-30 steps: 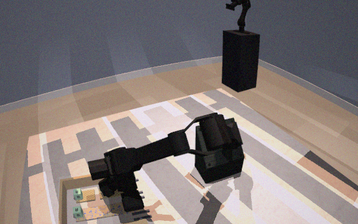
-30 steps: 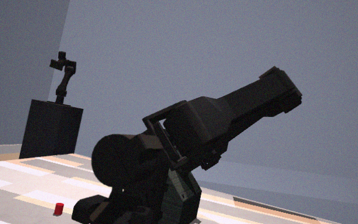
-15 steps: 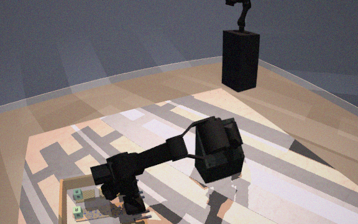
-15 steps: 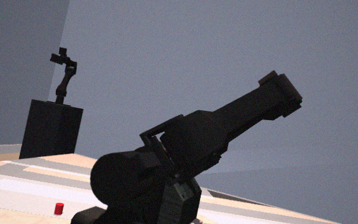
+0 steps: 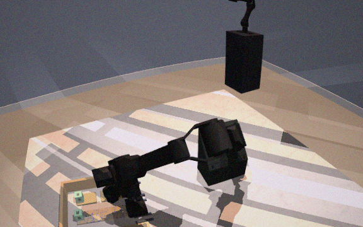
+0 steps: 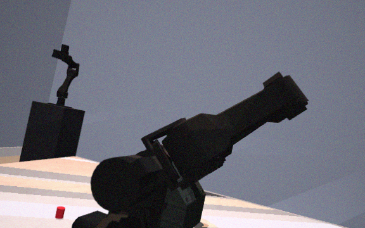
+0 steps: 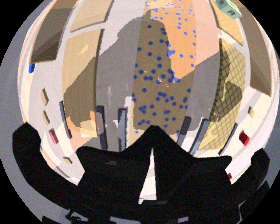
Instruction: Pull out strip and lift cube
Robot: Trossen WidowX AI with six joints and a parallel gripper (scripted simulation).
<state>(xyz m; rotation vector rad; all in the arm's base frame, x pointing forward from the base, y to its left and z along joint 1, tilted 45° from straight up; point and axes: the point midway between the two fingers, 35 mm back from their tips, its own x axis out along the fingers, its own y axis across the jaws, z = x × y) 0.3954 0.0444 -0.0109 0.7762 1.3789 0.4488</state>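
My gripper tip is 10 cm short of the speckled strip and 2 cm to the left of it. Also, from my gripper tip: small tan block: 18 cm to the right, 1 cm ahead.
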